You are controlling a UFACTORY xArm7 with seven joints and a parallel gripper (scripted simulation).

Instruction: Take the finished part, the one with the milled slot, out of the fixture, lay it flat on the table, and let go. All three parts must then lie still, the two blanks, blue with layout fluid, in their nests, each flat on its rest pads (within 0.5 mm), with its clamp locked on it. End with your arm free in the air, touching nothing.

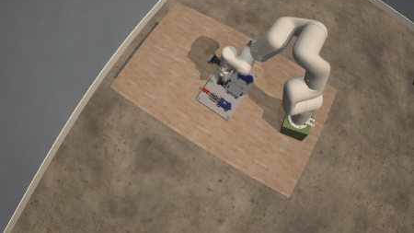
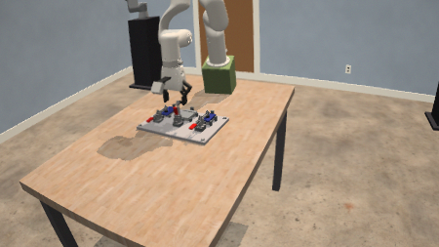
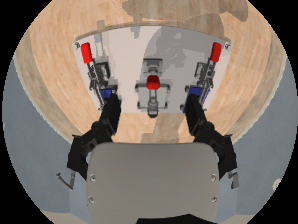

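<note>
Right now my hand is 100 mm above the grey finished part and 90 mm past it. From my hand the other things lie so: grey fixture plate (120 mm below, 30 mm behind).
</note>
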